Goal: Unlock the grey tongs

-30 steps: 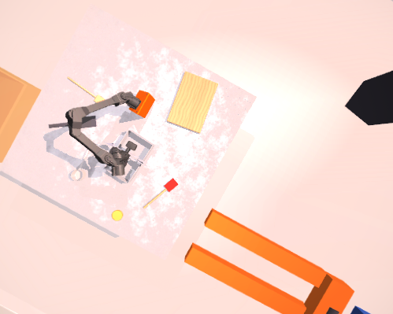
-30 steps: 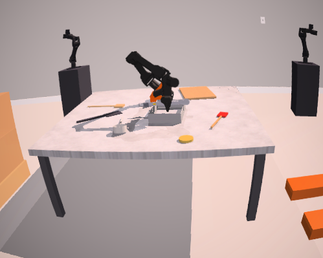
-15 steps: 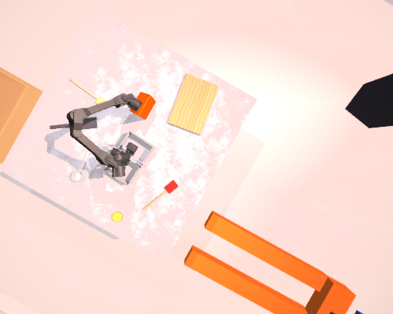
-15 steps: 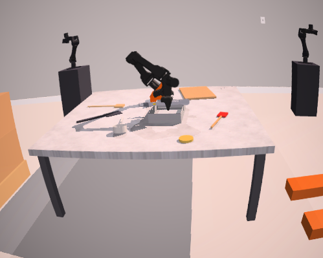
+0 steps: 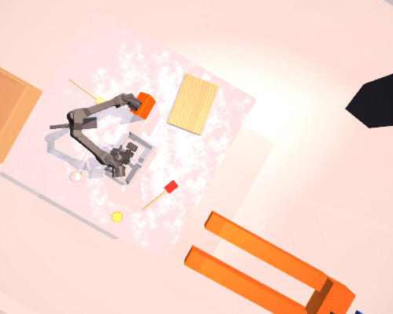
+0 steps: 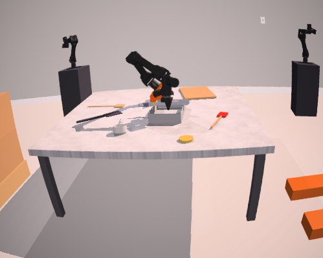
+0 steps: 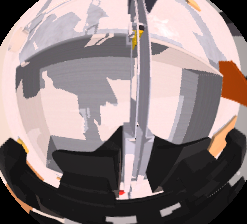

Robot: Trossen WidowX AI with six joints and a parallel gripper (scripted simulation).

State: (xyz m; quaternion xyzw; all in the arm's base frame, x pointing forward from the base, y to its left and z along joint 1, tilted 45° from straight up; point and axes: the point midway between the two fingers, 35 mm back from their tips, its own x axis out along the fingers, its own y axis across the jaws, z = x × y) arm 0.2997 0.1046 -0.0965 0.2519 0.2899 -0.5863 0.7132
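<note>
Right now my gripper tip is 1 cm short of the grey roasting tin. The rest, counted from my gripper tip: wooden board (54 cm behind, 11 cm to the left, 2 cm below); then red spatula (7 cm ahead, 32 cm to the left, 2 cm below); then black spatula (6 cm ahead, 43 cm to the right, 3 cm below).
</note>
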